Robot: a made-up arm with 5 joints. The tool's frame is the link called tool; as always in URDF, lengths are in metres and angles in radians. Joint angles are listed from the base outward. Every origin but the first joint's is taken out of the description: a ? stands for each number. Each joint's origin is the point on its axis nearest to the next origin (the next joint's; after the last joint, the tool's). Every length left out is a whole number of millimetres.
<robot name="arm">
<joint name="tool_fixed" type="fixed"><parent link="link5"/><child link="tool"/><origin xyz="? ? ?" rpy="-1.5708 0 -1.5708"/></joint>
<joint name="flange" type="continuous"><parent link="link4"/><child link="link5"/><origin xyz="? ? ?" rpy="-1.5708 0 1.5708"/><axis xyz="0 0 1"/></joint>
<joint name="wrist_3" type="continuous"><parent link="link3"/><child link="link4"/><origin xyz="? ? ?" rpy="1.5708 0 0"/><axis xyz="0 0 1"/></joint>
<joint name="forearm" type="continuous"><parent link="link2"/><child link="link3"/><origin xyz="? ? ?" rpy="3.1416 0 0"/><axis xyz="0 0 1"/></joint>
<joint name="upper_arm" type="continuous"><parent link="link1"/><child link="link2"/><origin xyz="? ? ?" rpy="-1.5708 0 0"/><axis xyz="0 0 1"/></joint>
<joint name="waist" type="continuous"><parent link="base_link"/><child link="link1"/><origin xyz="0.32 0 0.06" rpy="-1.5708 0 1.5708"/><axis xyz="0 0 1"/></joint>
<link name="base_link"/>
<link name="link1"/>
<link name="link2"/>
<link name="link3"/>
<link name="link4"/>
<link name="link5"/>
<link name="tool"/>
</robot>
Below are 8 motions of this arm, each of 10 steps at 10 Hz.
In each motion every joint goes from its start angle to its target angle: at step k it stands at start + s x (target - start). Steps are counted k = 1, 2, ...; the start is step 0. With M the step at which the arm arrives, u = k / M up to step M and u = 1 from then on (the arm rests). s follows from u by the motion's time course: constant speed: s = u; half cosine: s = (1 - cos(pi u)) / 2; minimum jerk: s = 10 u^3 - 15 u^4 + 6 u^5.
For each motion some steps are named. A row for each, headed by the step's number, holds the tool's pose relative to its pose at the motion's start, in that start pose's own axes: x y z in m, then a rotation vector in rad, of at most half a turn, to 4 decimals.
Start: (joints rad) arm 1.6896 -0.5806 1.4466 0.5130 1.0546
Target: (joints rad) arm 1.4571 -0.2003 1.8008 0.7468 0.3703
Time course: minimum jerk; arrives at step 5
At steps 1, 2, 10:
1: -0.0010 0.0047 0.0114 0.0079 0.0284 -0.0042
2: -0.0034 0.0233 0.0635 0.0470 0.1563 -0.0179
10: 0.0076 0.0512 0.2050 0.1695 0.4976 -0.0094

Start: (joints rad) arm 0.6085 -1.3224 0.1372 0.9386 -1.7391
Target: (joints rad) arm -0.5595 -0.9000 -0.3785 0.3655 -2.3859
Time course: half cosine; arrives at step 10
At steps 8, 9, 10:
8: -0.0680 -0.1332 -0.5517 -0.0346 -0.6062 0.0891
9: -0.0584 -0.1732 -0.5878 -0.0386 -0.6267 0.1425
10: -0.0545 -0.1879 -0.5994 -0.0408 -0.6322 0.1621

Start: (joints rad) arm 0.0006 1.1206 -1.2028 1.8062 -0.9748
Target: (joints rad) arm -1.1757 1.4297 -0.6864 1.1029 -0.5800
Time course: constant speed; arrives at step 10
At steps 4, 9, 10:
4: 0.2204 0.0367 0.0008 -0.0796 -0.1038 -0.6863
9: 0.4745 -0.0823 0.0260 -0.2476 -0.0366 -1.4870
10: 0.5115 -0.1237 0.0323 -0.2846 0.0099 -1.6341

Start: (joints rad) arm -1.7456 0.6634 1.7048 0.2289 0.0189
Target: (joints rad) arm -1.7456 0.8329 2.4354 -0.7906 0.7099
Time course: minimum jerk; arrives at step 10
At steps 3, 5, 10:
3: 0.0023 -0.0452 -0.0185 -0.1589 -0.0990 0.1029
5: 0.0428 -0.1528 -0.0331 -0.4454 -0.3431 0.3767
10: 0.1952 -0.2728 0.0205 -0.7465 -0.7747 0.9039

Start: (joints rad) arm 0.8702 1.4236 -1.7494 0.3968 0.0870
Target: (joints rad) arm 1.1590 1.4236 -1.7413 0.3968 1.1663
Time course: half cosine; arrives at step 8
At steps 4, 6, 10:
4: 0.0613 -0.0213 -0.1274 0.1376 -0.5332 -0.0490
6: 0.1435 -0.0217 -0.1896 0.2198 -0.9074 -0.1296
10: 0.1841 -0.0214 -0.2054 0.2480 -1.0611 -0.1739

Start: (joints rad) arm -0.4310 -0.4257 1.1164 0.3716 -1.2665
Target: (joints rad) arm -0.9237 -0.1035 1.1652 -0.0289 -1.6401
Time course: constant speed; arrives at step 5
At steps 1, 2, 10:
1: -0.0365 0.0119 -0.0257 -0.0007 -0.0362 -0.0770
2: -0.0713 0.0222 -0.0551 0.0141 -0.0706 -0.1500
10: -0.1621 0.0372 -0.1612 0.1425 -0.1584 -0.3244

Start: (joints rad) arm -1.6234 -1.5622 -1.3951 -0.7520 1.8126
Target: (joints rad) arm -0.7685 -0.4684 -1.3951 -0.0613 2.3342
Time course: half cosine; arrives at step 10
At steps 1, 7, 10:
1: 0.0025 0.0051 0.0012 -0.0161 0.0077 0.0080
7: 0.0646 0.1083 -0.0132 -0.6596 -0.1751 0.4949
10: 0.0926 0.1161 -0.0239 -0.8156 -0.3751 0.6871

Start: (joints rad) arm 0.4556 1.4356 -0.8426 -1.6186 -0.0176
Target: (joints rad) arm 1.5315 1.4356 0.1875 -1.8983 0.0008
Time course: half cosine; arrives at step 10
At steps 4, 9, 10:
4: -0.0982 0.1406 -0.1504 0.0990 -0.3251 -0.3530
9: -0.1433 0.4932 -0.2900 0.0058 -0.7106 -1.2150
10: -0.1417 0.5072 -0.2917 -0.0052 -0.7181 -1.2520

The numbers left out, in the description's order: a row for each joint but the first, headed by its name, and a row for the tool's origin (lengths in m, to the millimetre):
tool: -0.04 0.28 0
flange: -0.04 -0.11 0
wrist_3: 0.09 -0.13 0
forearm: 0.07 -0.04 0
upper_arm: 0.1 -0.46 0

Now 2 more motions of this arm.
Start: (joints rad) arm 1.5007 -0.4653 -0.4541 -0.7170 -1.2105
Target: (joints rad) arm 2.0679 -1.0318 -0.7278 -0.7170 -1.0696
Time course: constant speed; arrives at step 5
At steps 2, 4, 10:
2: -0.0169 0.1289 -0.0339 -0.1768 -0.1208 -0.1724
4: -0.0068 0.2455 -0.0712 -0.3768 -0.2178 -0.3273
10: 0.0065 0.2979 -0.0901 -0.4843 -0.2561 -0.3975

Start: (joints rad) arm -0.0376 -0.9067 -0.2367 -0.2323 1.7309
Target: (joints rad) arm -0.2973 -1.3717 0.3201 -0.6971 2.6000
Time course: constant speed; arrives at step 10
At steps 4, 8, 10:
4: 0.0996 0.0286 -0.0901 0.3837 -0.5500 -0.0088
8: 0.2721 0.1043 -0.0919 0.7418 -1.1677 -0.1133
10: 0.3686 0.1381 -0.0380 0.9119 -1.4919 -0.1996

